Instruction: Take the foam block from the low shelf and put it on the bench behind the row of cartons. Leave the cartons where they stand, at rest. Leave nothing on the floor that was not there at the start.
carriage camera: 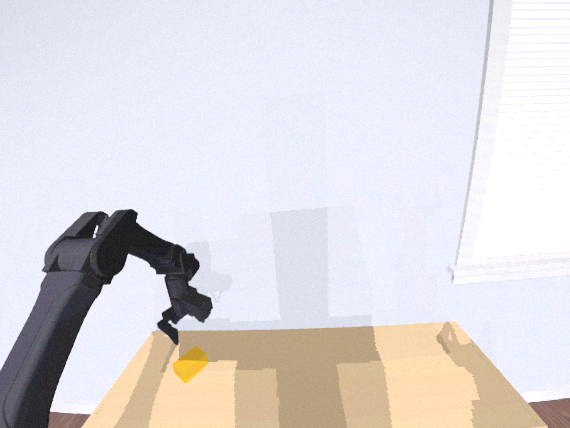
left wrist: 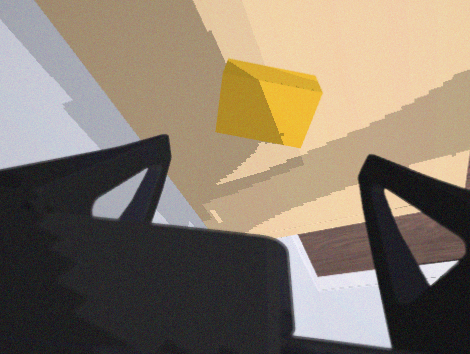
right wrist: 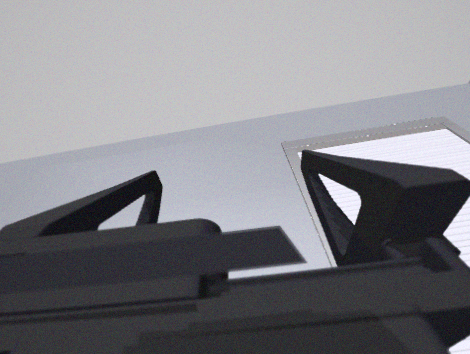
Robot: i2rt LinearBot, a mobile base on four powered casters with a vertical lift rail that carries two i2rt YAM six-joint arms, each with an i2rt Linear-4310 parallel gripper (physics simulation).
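Frame: origin at the left arm's base, x ahead, y left, z up, level; metres.
Seen in the pictures: left gripper, fingertip midpoint: (carriage camera: 190, 332) (left wrist: 265, 155); right gripper, fingertip midpoint: (right wrist: 229, 168).
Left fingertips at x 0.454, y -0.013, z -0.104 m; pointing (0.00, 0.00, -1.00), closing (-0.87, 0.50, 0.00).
Offsets run from my left fingertips to a thing's top centre. "spot": to the spot under its first point. Level surfaces: height alone.
A yellow foam block {0.035 m left, 0.014 m ahead, 0.124 m down} (carriage camera: 190, 364) (left wrist: 267, 105) rests on the pale wooden top of a low piece of furniture (carriage camera: 425, 355) (left wrist: 370, 45), near its far left part in the carriage view. My left gripper (carriage camera: 189, 331) (left wrist: 265, 155) is open and empty. It hangs above the wooden top, apart from the block. In the left wrist view the block lies beyond the fingertips, between them and a little higher in the picture. My right gripper (right wrist: 229, 168) is open and empty, facing the wall and ceiling. The row of cartons and the bench do not show in these views.
The wall (carriage camera: 300, 150) stands close behind the far edge of the wooden top. A window with blinds (carriage camera: 535, 130) (right wrist: 400, 142) and its sill {spot: 1.141 m right, 0.142 m ahead, 0.053 m up} (carriage camera: 515, 265) are at the right. Brown floor {0.779 m down} (carriage camera: 552, 410) (left wrist: 325, 257) shows beside the furniture.
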